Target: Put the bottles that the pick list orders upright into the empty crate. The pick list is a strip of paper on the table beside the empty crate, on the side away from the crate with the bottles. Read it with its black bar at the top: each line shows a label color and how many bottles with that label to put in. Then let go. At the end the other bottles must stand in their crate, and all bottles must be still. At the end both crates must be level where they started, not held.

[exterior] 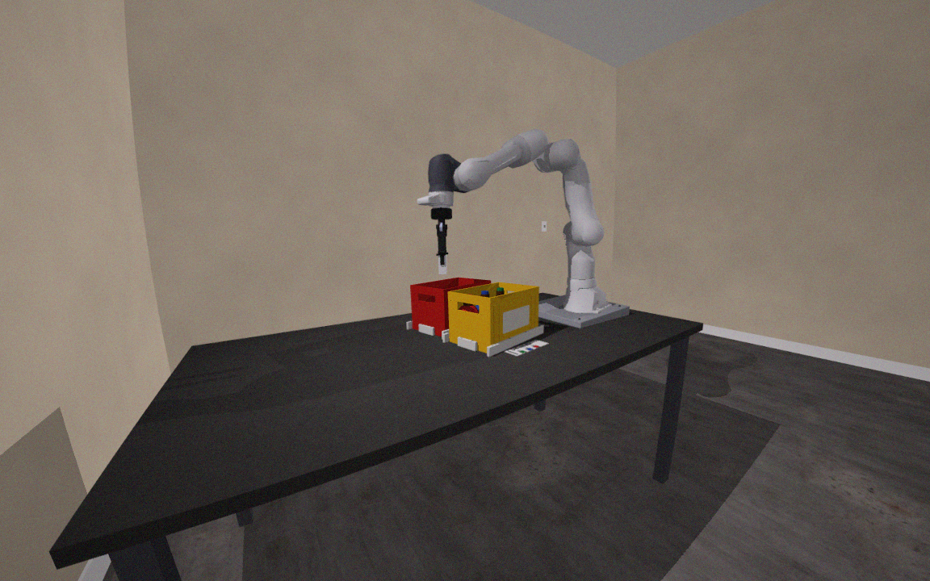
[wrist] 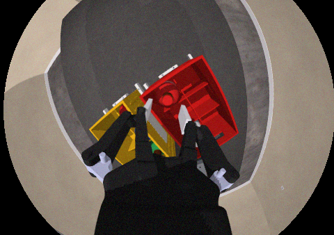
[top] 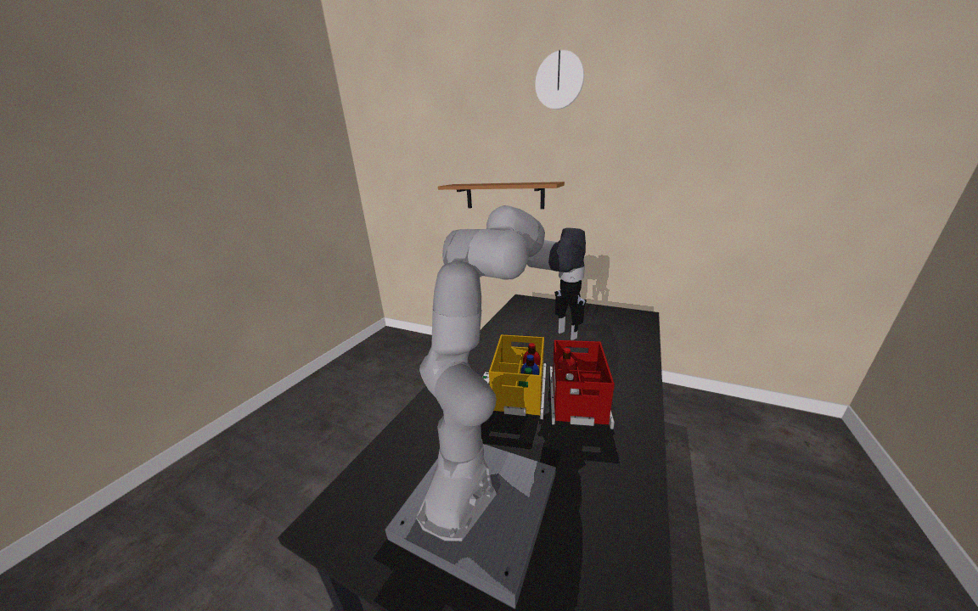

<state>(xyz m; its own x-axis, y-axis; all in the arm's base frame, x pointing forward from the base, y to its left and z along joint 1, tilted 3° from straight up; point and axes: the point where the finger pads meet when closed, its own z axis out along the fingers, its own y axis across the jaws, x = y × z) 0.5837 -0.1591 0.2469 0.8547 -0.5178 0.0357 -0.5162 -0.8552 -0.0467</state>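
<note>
Right now the red crate is 17 cm below my hand, 7 cm to the right of it and 7 cm behind it. Round my hand: white-capped bottle: 17 cm below, 17 cm behind, 5 cm to the right; yellow crate: 17 cm below, 16 cm to the left, 11 cm behind; blue-labelled bottle: 17 cm below, 12 cm to the left, 10 cm behind.
</note>
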